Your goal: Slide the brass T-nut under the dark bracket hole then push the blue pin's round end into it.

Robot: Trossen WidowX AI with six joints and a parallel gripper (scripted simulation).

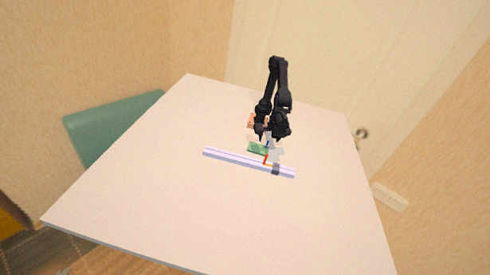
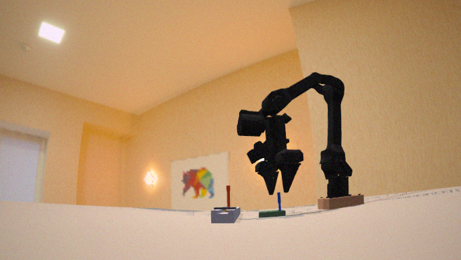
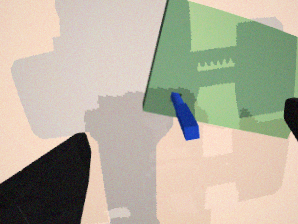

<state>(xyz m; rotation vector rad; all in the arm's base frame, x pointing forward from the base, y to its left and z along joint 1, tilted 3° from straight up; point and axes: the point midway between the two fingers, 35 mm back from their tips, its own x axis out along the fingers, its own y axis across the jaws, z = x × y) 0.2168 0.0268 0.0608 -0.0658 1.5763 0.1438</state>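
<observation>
Right now the blue pin is 30 mm below my gripper tip. Round my gripper tip: green tray 20 mm to the right, 50 mm below.
</observation>
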